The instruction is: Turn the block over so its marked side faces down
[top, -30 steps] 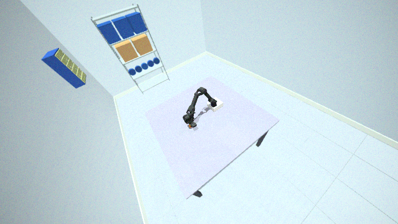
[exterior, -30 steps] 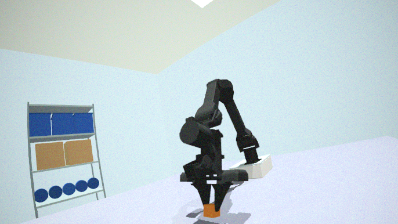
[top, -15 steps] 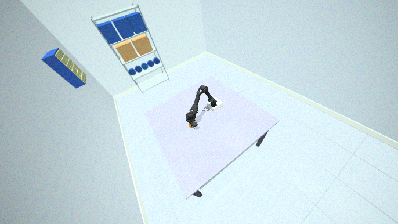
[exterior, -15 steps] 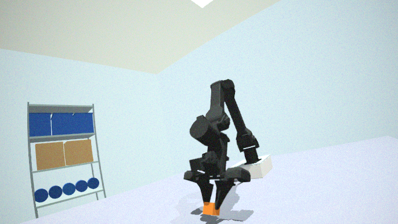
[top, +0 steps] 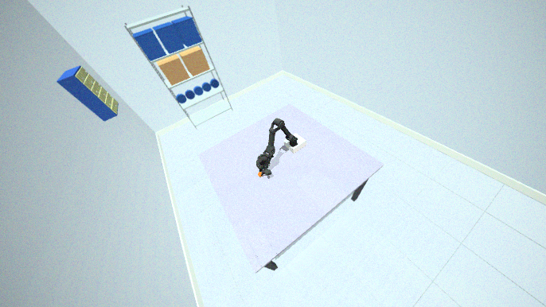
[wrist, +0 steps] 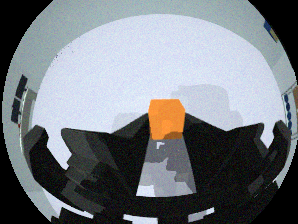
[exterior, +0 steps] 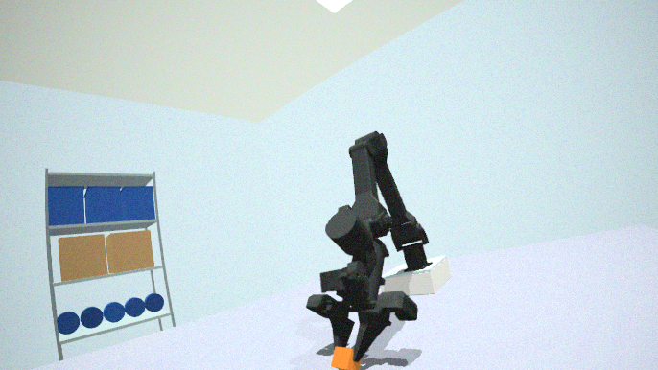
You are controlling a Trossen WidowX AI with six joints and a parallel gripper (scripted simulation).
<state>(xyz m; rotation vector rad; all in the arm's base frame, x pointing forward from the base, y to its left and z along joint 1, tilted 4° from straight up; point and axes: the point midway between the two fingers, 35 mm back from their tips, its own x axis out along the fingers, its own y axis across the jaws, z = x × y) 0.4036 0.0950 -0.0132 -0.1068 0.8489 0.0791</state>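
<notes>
Right now my gripper tip is 1 cm past the block.
</notes>
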